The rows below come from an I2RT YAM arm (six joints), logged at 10 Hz.
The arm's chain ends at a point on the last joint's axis. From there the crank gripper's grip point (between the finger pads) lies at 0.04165 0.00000 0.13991 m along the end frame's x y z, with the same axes.
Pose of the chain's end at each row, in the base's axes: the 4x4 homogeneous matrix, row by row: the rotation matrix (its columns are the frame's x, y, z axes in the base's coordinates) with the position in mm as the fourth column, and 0 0 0 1 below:
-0.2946 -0.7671 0.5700 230.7; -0.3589 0.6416 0.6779 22.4; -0.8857 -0.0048 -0.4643 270.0; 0 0 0 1
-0.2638 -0.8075 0.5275 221.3; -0.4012 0.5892 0.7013 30.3; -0.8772 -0.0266 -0.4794 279.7; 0 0 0 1
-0.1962 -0.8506 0.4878 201.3; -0.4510 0.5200 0.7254 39.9; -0.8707 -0.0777 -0.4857 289.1; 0 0 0 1
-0.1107 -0.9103 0.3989 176.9; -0.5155 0.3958 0.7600 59.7; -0.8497 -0.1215 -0.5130 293.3; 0 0 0 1
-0.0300 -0.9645 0.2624 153.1; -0.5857 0.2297 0.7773 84.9; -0.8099 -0.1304 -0.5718 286.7; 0 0 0 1
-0.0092 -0.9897 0.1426 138.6; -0.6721 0.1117 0.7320 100.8; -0.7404 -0.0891 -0.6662 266.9; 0 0 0 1
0.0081 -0.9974 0.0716 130.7; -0.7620 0.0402 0.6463 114.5; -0.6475 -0.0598 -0.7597 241.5; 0 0 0 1
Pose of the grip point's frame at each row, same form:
-0.2946 -0.7671 0.5700 298.2; -0.3589 0.6416 0.6779 102.3; -0.8857 -0.0048 -0.4643 168.2; 0 0 0 1
-0.2638 -0.8075 0.5275 284.1; -0.4012 0.5892 0.7013 111.7; -0.8772 -0.0266 -0.4794 176.1; 0 0 0 1
-0.1962 -0.8506 0.4878 261.4; -0.4510 0.5200 0.7254 122.6; -0.8707 -0.0777 -0.4857 184.9; 0 0 0 1
-0.1107 -0.9103 0.3989 228.1; -0.5155 0.3958 0.7600 144.6; -0.8497 -0.1215 -0.5130 186.1; 0 0 0 1
-0.0300 -0.9645 0.2624 188.6; -0.5857 0.2297 0.7773 169.3; -0.8099 -0.1304 -0.5718 173.0; 0 0 0 1
-0.0092 -0.9897 0.1426 158.2; -0.6721 0.1117 0.7320 175.2; -0.7404 -0.0891 -0.6662 142.9; 0 0 0 1
0.0081 -0.9974 0.0716 141.1; -0.7620 0.0402 0.6463 173.2; -0.6475 -0.0598 -0.7597 108.2; 0 0 0 1

